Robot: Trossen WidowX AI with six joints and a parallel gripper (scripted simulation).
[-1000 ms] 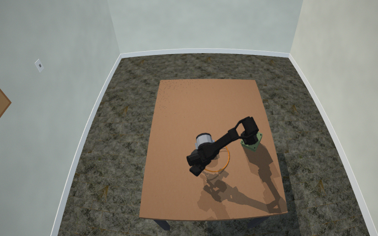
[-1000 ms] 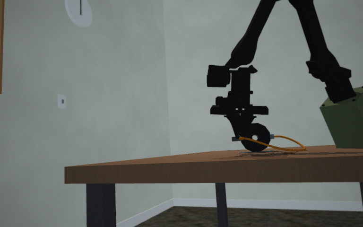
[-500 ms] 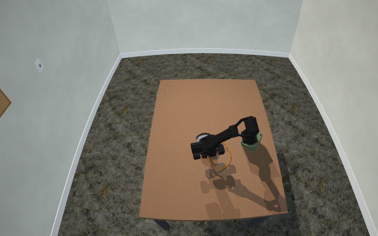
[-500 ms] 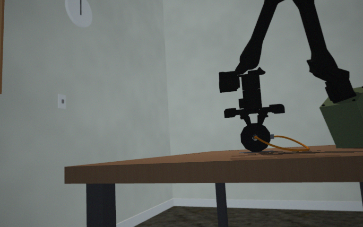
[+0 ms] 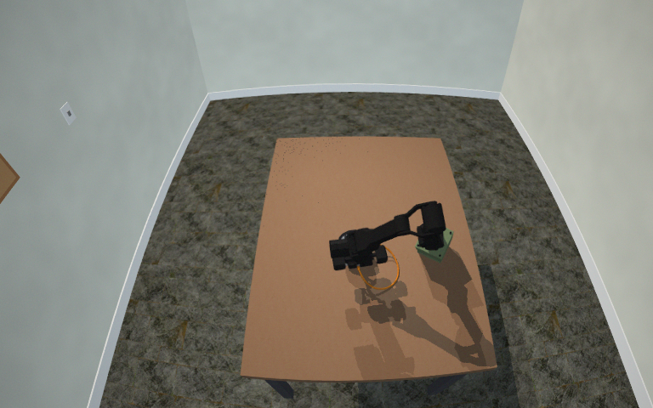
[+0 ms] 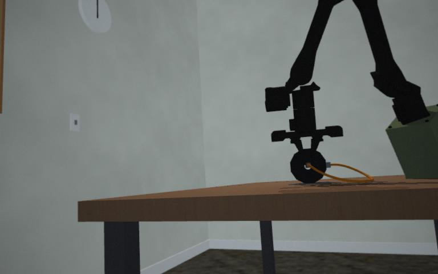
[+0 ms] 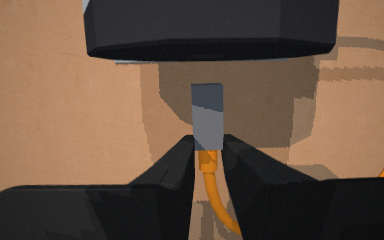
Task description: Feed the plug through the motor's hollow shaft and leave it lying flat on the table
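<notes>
Right now my hand is 40 mm above the orange cable. Round my hand: plug (30 mm below, 20 mm to the right, 10 mm ahead); then grey stub (110 mm to the right, 40 mm below, 30 mm behind).
</notes>
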